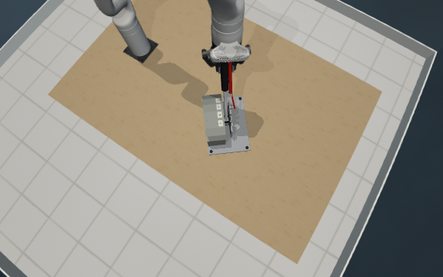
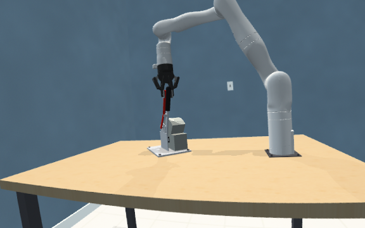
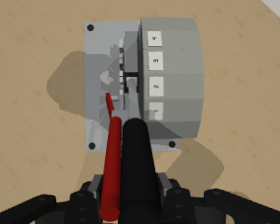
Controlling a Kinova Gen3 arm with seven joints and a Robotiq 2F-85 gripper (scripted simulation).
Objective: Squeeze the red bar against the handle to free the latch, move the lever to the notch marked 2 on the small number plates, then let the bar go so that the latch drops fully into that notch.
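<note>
My hand is 10 cm above the red bar, 4 cm short of it and 2 cm to the left of it.
</note>
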